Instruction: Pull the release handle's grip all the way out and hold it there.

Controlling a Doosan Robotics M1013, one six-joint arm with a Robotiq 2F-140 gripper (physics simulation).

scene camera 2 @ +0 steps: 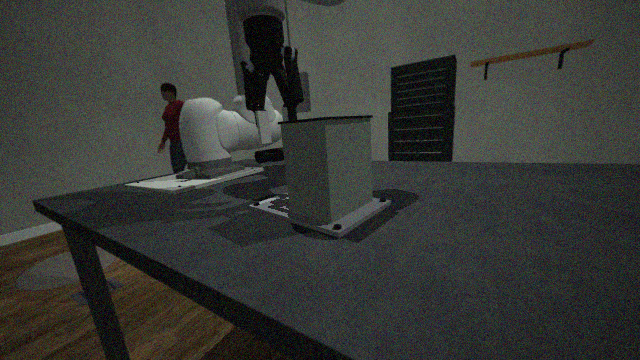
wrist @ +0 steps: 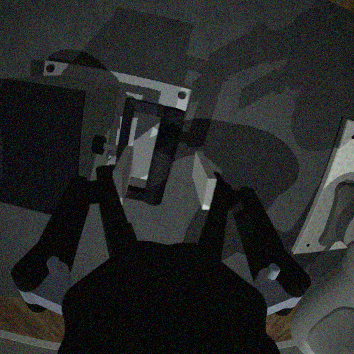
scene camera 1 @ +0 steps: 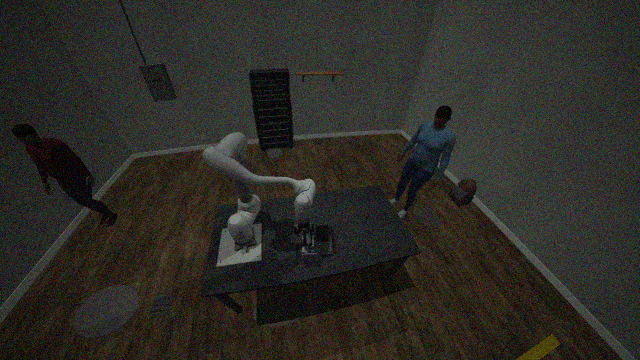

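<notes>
The release handle is a black rectangular grip frame (wrist: 167, 162), upright beside a grey housing block (scene camera 2: 325, 175) with a dark top (wrist: 40, 145). Both stand on a light base plate (scene camera 2: 362, 214) (wrist: 150, 86) on the table. My gripper (scene camera 1: 304, 234) (scene camera 2: 278, 123) (wrist: 163, 160) is partly open and points down on the robot-base side of the block. In the wrist view its two pads show to either side of the grip's near end, with a wider gap on the right; contact cannot be seen. In the second scene view the block hides the grip and one fingertip.
The dark table (scene camera 1: 370, 220) (scene camera 2: 475, 250) carries the arm's white mounting plate (scene camera 1: 230, 256) (scene camera 2: 160, 184) (wrist: 314, 220). A person in blue (scene camera 1: 429, 145) stands by the table's right end. A person in red (scene camera 1: 60, 162) (scene camera 2: 173, 117) is at the left. A dark cabinet (scene camera 1: 272, 110) (scene camera 2: 422, 110) stands behind.
</notes>
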